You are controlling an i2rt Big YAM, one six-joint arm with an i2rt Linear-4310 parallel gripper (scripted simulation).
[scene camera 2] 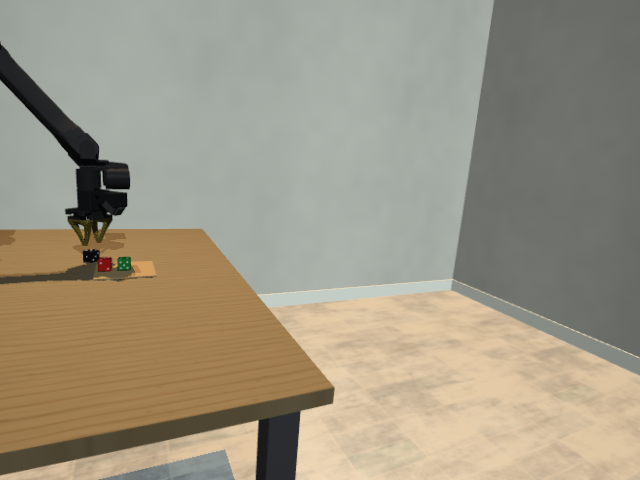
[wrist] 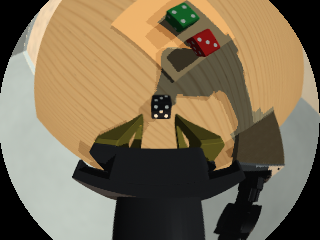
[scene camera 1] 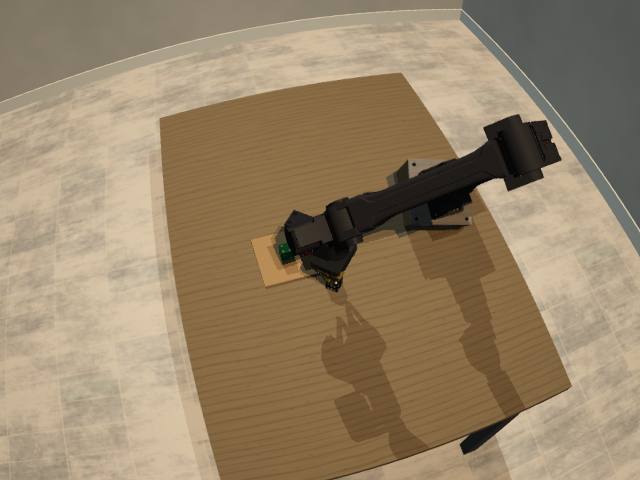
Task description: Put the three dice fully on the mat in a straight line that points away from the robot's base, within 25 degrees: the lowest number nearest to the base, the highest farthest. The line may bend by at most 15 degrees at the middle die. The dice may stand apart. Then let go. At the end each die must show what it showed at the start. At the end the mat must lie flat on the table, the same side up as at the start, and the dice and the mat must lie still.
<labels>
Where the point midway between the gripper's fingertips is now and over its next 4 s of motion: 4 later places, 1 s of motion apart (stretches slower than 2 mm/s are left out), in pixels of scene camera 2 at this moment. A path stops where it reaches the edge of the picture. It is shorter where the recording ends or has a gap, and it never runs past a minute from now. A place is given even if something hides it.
The gripper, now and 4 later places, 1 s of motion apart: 91, 244; 90, 247; 92, 258; 89, 243; 105, 224
</labels>
